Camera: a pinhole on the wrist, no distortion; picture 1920 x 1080 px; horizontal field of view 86.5 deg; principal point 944.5 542.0 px. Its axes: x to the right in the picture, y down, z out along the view. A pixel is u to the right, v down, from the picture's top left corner.
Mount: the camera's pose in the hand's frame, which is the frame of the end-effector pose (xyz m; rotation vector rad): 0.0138 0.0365 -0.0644 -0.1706 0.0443 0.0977
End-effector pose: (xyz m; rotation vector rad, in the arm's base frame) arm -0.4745 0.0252 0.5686 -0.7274 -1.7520 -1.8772
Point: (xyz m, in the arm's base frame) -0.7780 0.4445 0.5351
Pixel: outside the picture
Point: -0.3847 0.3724 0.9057
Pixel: 1263.6 880.7
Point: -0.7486 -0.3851 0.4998
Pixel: behind the camera
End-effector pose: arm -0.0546 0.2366 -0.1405 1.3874 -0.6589 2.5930
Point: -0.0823 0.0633 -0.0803
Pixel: 1367.6 1002.2
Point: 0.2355 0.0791 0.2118
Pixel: 1118.7 147.1
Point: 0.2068 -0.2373 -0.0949
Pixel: 790.0 952.7
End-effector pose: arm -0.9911 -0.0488 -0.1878 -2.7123 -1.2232 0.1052
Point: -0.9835 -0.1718 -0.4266
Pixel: 568.2 726.7
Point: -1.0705 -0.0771 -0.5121
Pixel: 646.7 339.6
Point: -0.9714 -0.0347 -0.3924
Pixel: 927.8 385.9
